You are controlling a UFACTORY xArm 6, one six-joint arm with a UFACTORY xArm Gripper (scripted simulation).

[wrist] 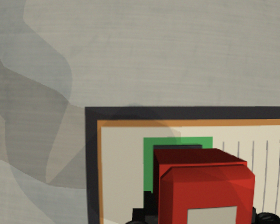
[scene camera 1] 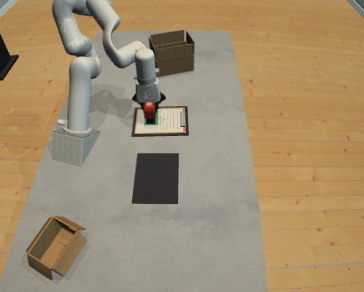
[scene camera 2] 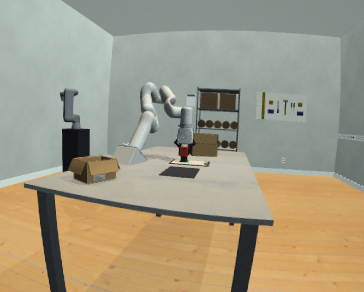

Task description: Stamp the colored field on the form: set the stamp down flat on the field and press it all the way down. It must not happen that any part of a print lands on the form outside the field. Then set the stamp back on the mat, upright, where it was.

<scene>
In view: a brown box (scene camera 1: pixel 178 57).
The wrist view does not show the brown box: it is out of frame.
</scene>
